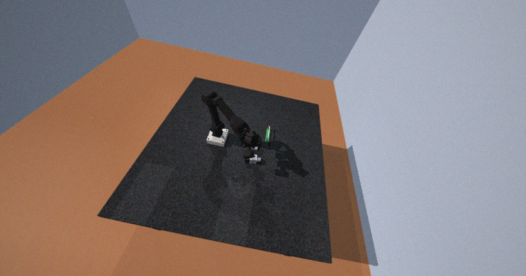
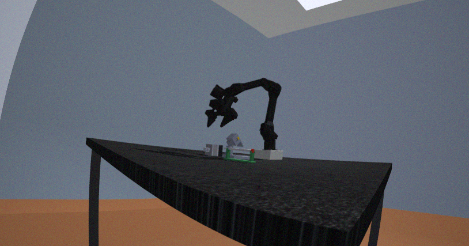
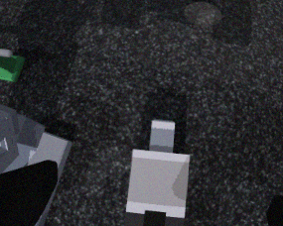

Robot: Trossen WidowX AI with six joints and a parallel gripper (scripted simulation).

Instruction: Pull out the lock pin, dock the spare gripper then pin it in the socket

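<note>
Right now the spare gripper is 120 mm below my gripper tip. Also, from my gripper tip: green cradle: 260 mm to the left, 120 mm below, 50 mm ahead; then grey mount: 140 mm to the left, 90 mm below, 30 mm behind.
</note>
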